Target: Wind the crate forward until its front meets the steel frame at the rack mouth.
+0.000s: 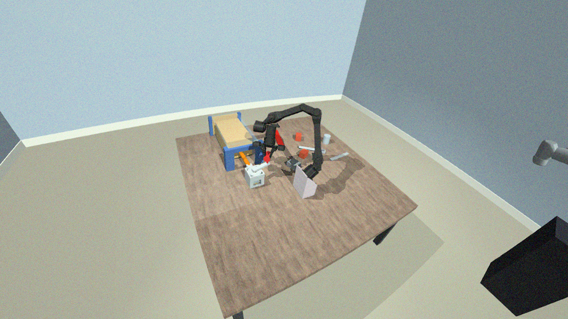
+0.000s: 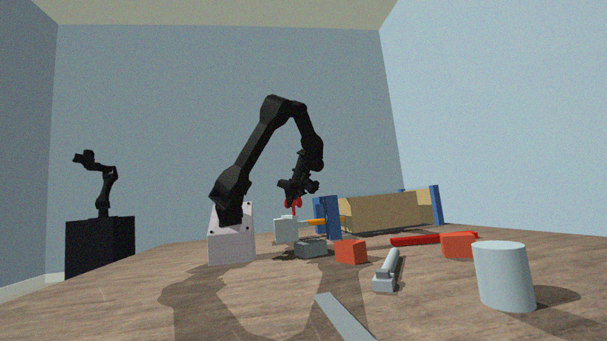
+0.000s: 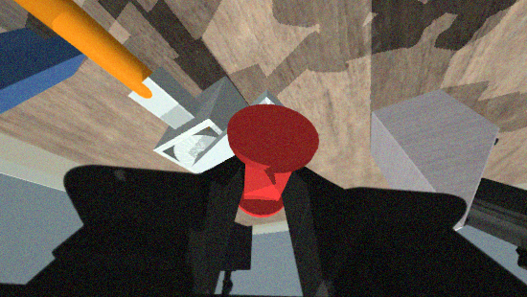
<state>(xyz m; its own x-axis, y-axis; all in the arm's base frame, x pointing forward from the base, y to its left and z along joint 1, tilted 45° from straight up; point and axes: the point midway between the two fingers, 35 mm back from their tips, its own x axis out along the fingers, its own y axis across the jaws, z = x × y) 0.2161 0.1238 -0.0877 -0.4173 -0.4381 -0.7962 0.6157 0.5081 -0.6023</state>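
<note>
My gripper tip is now 3 cm to the right of the winch handle and 3 cm above it. Round my gripper tip: blue steel frame 14 cm ahead, 8 cm to the left, 3 cm below; then grey winch 10 cm below, 8 cm to the left, 3 cm behind; then red knob 1 cm to the right, 1 cm ahead.
</note>
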